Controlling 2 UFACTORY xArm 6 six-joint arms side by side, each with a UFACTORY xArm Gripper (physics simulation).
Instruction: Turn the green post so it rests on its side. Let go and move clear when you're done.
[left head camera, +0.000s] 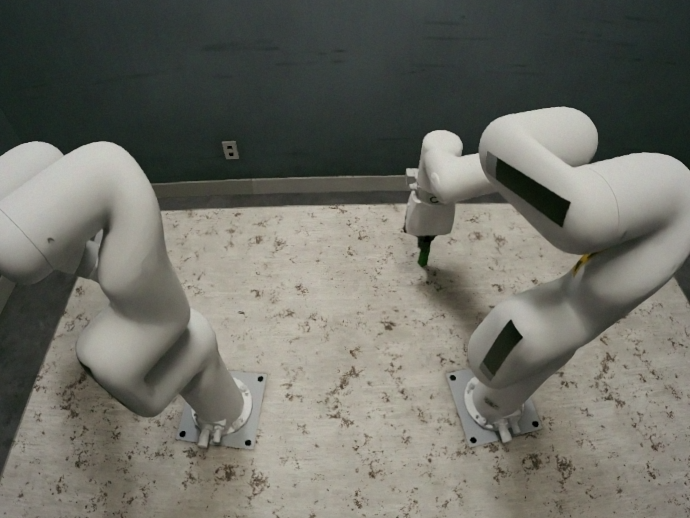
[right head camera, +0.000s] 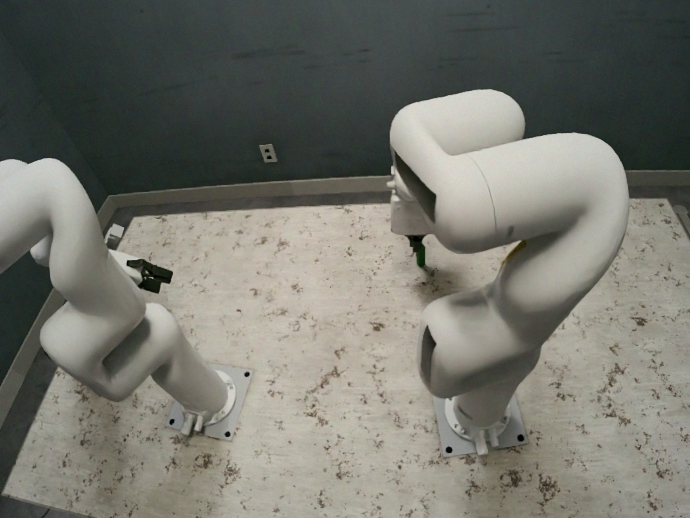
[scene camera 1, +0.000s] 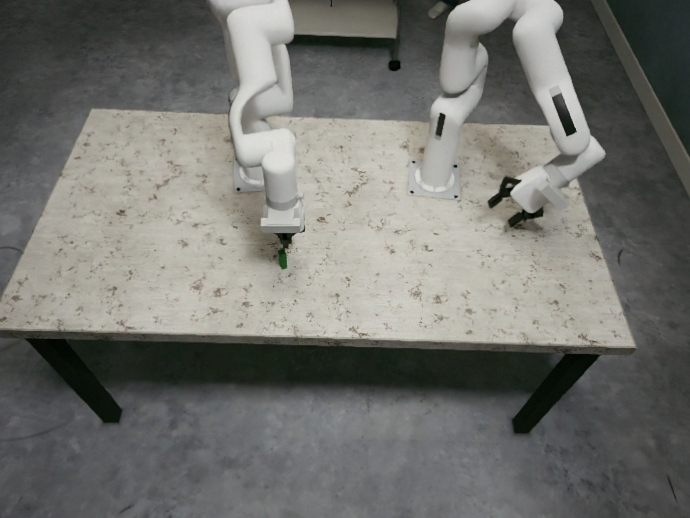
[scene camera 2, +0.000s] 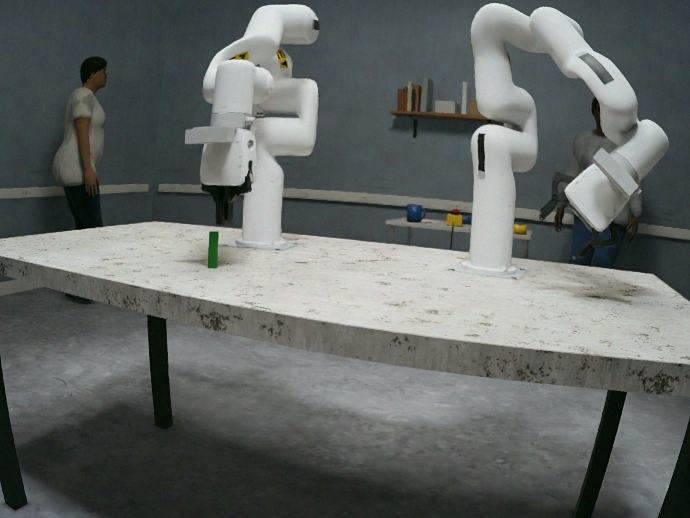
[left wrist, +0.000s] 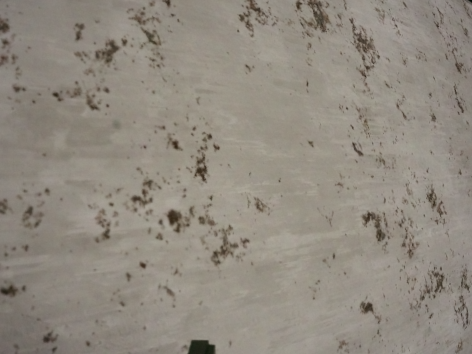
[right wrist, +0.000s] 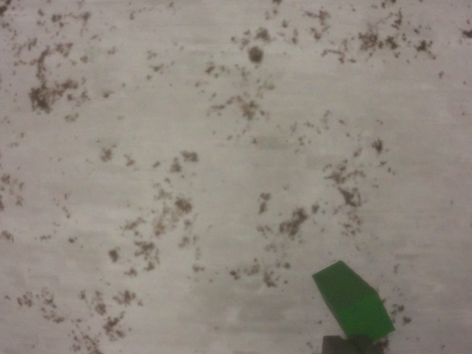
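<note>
The green post (left head camera: 423, 256) (right head camera: 420, 258) (scene camera 1: 283, 259) (scene camera 2: 212, 250) (right wrist: 367, 315) stands upright on the table. My right gripper (right head camera: 415, 243) (scene camera 1: 285, 243) (scene camera 2: 224, 220) points down close to the post's top, with its fingers together and nothing seen between them. In scene camera 2 its tips are a little above the post's top and slightly to the right. In the right wrist view the post shows at the bottom right beside the dark fingertips; contact cannot be told. My left gripper (right head camera: 162, 281) (scene camera 1: 501, 214) is open and empty, far from the post, above the table's right part in scene camera 1.
The pale speckled table (scene camera 1: 356, 301) (scene camera 2: 356, 312) bears both arm bases. Its near edge runs in front of the post in scene camera 1. A wall shelf (scene camera 2: 440, 115), a low side table (scene camera 2: 390, 222) with coloured things and two people stand behind the table in scene camera 2.
</note>
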